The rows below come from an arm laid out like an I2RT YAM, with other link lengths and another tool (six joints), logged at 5 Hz.
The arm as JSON. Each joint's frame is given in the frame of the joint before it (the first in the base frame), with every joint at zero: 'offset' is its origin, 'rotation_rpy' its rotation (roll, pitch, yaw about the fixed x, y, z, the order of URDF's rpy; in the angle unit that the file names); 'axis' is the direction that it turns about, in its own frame. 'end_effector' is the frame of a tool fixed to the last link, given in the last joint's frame.
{
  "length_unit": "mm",
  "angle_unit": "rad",
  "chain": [
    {
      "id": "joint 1",
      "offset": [
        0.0,
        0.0,
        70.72
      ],
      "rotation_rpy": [
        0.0,
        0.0,
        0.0
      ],
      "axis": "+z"
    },
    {
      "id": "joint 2",
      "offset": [
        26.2,
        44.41,
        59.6
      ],
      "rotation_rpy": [
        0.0,
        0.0,
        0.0
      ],
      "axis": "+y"
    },
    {
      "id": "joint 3",
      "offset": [
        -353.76,
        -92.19,
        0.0
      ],
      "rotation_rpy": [
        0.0,
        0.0,
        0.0
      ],
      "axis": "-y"
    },
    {
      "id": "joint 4",
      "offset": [
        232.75,
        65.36,
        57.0
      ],
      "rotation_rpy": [
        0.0,
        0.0,
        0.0
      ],
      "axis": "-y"
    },
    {
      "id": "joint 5",
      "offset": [
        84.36,
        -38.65,
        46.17
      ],
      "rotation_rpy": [
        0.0,
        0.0,
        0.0
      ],
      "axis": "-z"
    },
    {
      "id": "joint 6",
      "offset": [
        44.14,
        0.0,
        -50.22
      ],
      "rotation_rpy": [
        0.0,
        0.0,
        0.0
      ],
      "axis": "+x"
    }
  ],
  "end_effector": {
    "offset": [
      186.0,
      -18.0,
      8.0
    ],
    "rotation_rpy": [
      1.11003,
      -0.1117,
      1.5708
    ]
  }
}
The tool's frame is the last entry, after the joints.
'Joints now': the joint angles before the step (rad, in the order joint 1, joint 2, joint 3, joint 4, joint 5, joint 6). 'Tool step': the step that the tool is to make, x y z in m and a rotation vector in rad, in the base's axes. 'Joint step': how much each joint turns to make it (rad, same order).
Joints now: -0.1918 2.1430 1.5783 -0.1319 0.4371 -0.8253
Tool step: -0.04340 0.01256 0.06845 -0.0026 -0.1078 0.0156
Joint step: -0.0015 -0.2130 -0.1652 0.0566 -0.0245 0.0046
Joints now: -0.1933 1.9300 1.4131 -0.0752 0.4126 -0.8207
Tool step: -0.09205 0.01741 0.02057 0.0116 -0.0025 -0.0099
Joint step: 0.0000 -0.2695 -0.2653 -0.0108 0.0016 0.0168
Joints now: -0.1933 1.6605 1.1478 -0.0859 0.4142 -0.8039
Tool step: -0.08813 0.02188 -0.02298 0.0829 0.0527 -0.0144
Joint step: -0.0030 -0.2198 -0.2042 -0.1101 -0.0337 0.0690
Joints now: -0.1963 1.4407 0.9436 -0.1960 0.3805 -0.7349
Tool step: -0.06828 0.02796 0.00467 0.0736 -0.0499 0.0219
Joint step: 0.0015 -0.2485 -0.1350 -0.0971 -0.0676 0.0537
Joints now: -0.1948 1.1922 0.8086 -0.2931 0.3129 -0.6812
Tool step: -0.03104 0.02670 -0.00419 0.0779 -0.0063 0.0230
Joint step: 0.0396 -0.1168 -0.0232 -0.1223 -0.0368 0.0737
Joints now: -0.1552 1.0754 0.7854 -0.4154 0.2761 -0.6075
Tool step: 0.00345 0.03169 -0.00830 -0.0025 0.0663 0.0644
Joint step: 0.1379 0.0197 0.0352 -0.0953 0.0595 0.0459
